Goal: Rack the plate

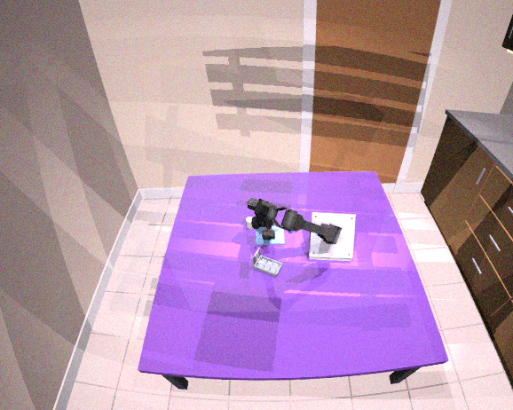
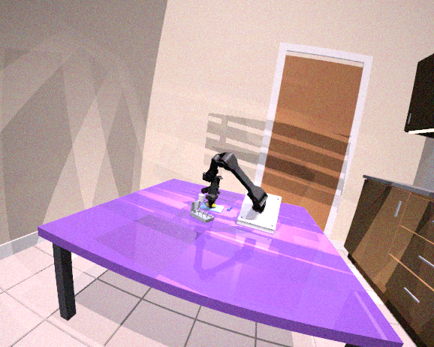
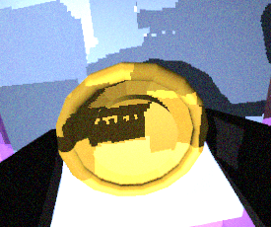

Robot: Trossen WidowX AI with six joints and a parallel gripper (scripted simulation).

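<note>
The light blue mat lies 10 mm to the right of my gripper tip and 10 mm behind it. Round my gripper tip: yellow plate 10 mm above; blue utensil 110 mm behind, 70 mm to the right; white cup 110 mm ahead, 60 mm to the right, 20 mm above.
</note>
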